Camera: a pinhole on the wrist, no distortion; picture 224 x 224 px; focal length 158.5 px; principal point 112.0 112.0 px. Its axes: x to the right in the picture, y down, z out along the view. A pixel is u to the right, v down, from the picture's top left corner.
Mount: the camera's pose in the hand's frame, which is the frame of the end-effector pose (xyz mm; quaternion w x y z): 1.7 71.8 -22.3 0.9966 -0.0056 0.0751 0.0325
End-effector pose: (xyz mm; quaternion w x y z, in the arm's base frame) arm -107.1 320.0 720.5 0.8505 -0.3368 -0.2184 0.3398
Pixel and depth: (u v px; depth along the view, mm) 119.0 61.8 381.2
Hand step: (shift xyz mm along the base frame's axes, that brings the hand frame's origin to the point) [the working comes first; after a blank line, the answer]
In the camera's frame: 16.8 -120.7 381.2

-137.9 187.6 280.9
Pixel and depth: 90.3 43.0 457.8
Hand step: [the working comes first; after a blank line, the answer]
In the camera's frame: -62.7 -199.3 457.8

-197.1 135.6 391.1
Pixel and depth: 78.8 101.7 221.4
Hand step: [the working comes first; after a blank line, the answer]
In the camera's frame: -46.4 -14.4 221.4

-154.0 110.6 94.7
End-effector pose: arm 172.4 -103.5 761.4 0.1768 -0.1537 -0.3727 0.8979
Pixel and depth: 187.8 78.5 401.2
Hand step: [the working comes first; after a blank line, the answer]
In the camera's frame: 191.9 -84.8 401.2

-370.7 -105.9 192.3
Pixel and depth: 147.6 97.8 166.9
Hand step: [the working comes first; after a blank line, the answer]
In the camera's frame: 37.5 -15.0 166.9

-126.0 -97.3 38.4
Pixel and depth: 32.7 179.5 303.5
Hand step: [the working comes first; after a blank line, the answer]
In the camera's frame: -151.8 129.3 303.5

-62.9 -361.6 76.6
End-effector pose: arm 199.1 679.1 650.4 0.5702 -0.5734 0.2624 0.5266
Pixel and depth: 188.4 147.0 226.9
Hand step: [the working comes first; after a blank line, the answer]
In the camera's frame: 109.4 50.1 226.9

-132.7 186.3 -138.7
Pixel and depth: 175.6 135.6 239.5
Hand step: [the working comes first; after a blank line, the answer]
In the camera's frame: 96.1 35.7 239.5

-126.7 199.9 -120.7
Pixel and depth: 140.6 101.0 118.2
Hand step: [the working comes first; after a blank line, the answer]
In the camera's frame: 21.3 -8.2 118.2

-75.5 83.1 -43.5
